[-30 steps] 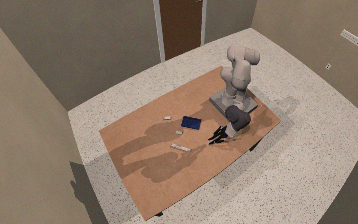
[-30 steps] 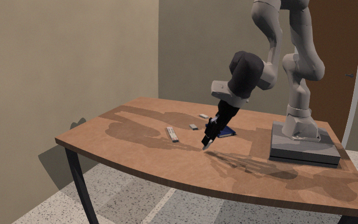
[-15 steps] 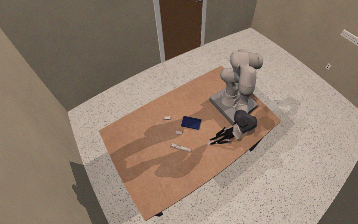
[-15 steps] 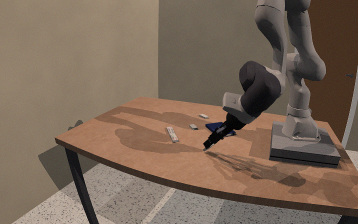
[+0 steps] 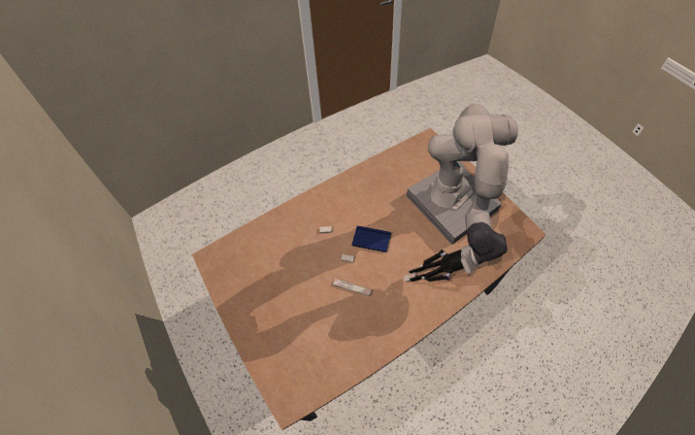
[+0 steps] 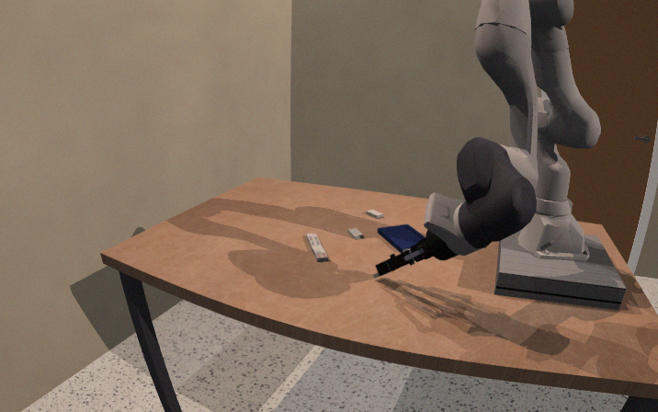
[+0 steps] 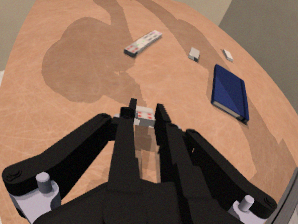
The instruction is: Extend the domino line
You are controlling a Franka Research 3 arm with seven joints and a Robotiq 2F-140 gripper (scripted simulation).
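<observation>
My gripper is now 2 cm short of the domino, 1 cm to the left of it and 3 cm above it. Round my hand: dark blue book 5 cm ahead, 27 cm to the right, 5 cm below.
</observation>
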